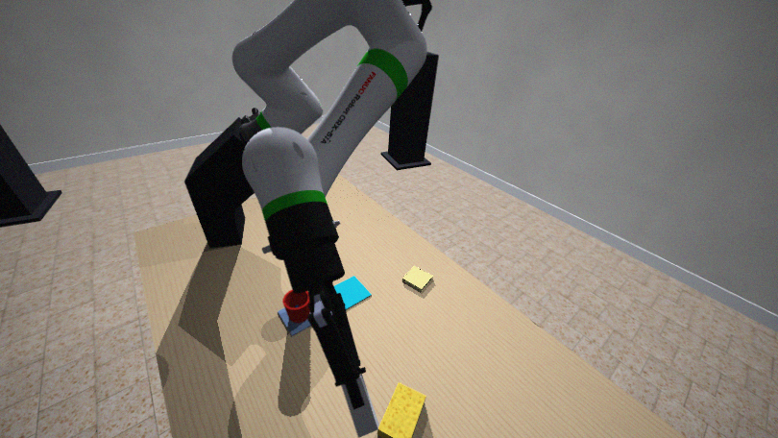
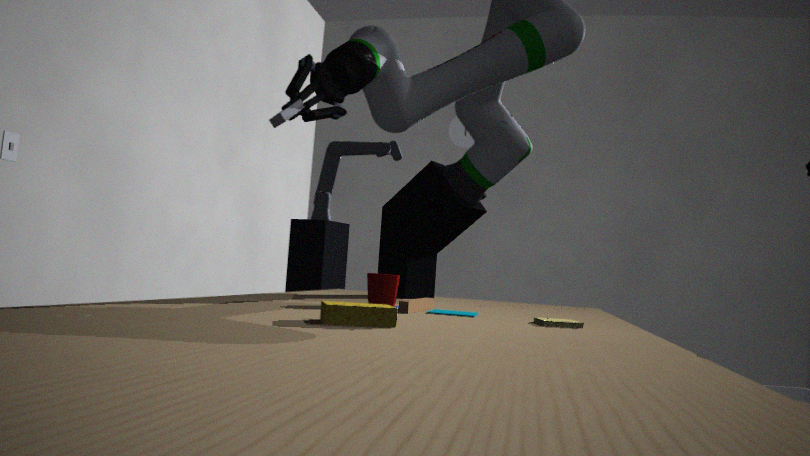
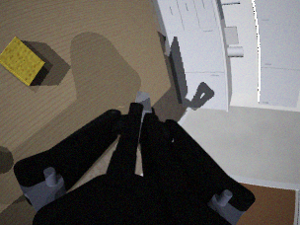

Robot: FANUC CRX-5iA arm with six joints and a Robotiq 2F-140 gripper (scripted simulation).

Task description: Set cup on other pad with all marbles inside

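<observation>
Right now the red cup is 420 mm behind my hand, 300 mm below it and 30 mm to the right of it. From my hand the other things lie so: thick yellow sponge block (310 mm below, 120 mm to the left, 60 mm behind); then blue pad (420 mm behind, 340 mm below, 30 mm to the right); then wooden rail (430 mm behind, 320 mm below, 50 mm to the left).
</observation>
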